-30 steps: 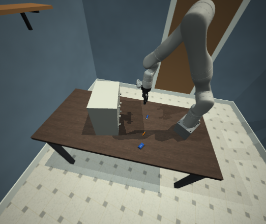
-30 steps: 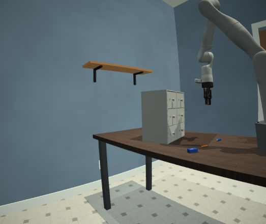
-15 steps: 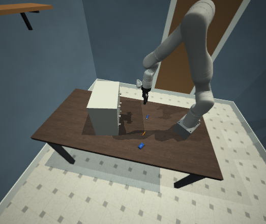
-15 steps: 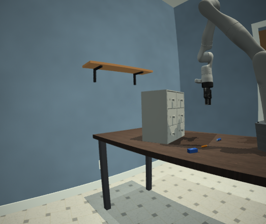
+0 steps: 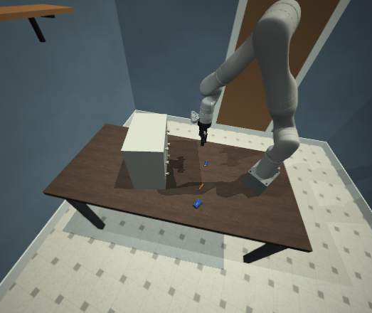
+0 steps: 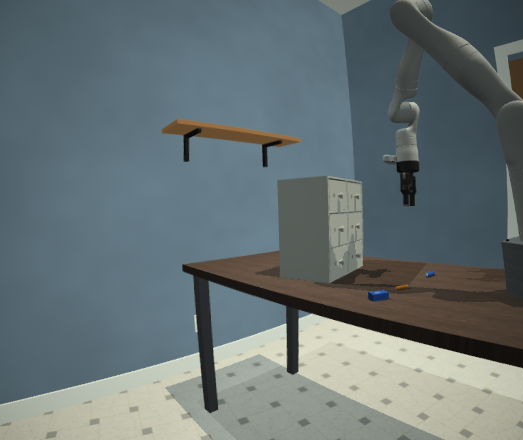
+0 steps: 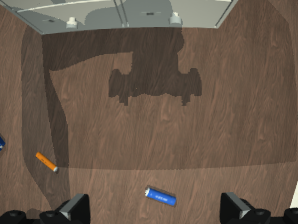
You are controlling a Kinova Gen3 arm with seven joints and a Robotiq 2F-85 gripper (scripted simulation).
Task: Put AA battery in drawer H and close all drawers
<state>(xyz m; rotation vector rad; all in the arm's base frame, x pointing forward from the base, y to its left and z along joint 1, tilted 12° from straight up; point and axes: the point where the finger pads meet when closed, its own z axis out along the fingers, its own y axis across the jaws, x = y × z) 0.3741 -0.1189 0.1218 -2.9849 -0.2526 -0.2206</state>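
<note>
My gripper is now 290 mm short of the drawer marked H, 210 mm above it and 20 mm to the right of it. From my hand the other things lie so: blue block 290 mm to the left, 230 mm below, 40 mm behind; then orange AA battery 230 mm below, 180 mm to the left, 50 mm behind.
</note>
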